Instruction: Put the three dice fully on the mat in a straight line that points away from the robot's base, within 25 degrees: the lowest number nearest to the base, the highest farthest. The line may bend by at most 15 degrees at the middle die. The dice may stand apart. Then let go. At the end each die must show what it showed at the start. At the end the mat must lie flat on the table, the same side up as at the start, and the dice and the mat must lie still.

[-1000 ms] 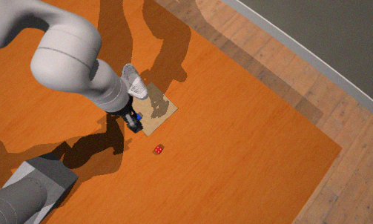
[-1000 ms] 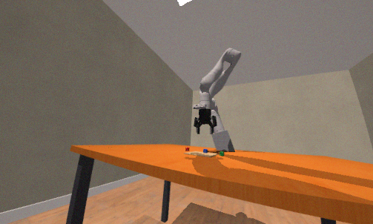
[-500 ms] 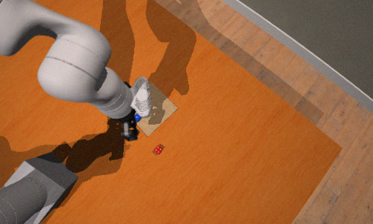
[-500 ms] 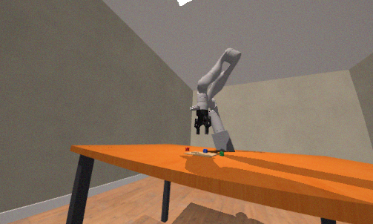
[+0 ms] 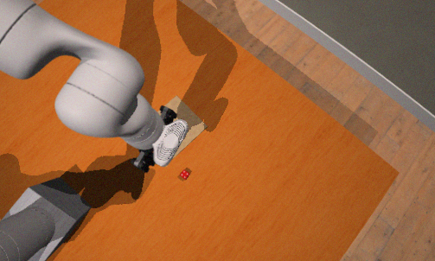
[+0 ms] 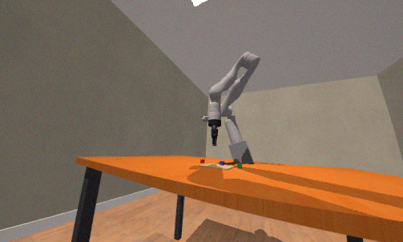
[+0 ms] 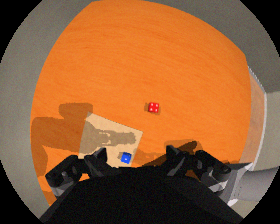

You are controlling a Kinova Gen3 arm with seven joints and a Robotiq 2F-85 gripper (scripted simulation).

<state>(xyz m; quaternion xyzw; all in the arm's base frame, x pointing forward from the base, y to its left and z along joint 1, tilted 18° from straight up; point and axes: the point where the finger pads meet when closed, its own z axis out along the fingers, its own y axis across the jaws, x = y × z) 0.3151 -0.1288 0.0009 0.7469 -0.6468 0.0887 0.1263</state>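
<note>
The red die is 100 mm below my hand, 70 mm to the right of it and 30 mm behind it. From my hand the other things lie so: green die: 140 mm to the left, 100 mm below, 60 mm ahead; then blue die: 90 mm below, 50 mm to the left, 20 mm ahead; then tan mat: 110 mm below, 70 mm ahead, 40 mm to the left.
</note>
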